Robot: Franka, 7 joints.
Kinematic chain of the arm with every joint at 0, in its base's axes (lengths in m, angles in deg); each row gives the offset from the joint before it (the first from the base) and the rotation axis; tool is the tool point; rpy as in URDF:
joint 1: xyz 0 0 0.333 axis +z
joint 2: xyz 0 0 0 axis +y
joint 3: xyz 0 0 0.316 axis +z
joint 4: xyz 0.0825 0 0 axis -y
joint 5: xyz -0.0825 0 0.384 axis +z
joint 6: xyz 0 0 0 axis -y
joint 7: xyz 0.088 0 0 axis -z
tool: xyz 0 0 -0.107 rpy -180 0 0
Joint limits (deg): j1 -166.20..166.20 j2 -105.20..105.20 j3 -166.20..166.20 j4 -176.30..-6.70 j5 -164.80..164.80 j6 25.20..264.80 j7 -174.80..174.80
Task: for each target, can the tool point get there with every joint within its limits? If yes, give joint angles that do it. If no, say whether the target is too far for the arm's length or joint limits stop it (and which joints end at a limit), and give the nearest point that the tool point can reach.
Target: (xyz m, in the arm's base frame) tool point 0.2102 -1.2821 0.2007
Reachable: no: too far | nearest point 0.1381 -0.8422 0.2461 | short by 0.448 m
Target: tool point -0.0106 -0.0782 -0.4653
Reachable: no: joint limits stop it (at a limit: joint 2) | nearest point -0.0162 -0.1196 -0.3353 | short by 0.137 m
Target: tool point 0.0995 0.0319 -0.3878
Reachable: no: joint limits stop it (at a limit: joint 2) | nearest point 0.1155 0.0370 -0.3354 | short by 0.055 m
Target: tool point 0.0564 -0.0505 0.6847
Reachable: yes | joints -91.96 -80.45 28.67 -141.91 -59.99 56.74 134.89
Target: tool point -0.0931 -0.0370 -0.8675
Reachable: no: too far | nearest point -0.1775 -0.0705 -0.3527 | short by 0.523 m
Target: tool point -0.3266 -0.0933 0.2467
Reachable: yes | joints 101.48 67.18 90.82 -144.12 -37.98 80.16 -101.62
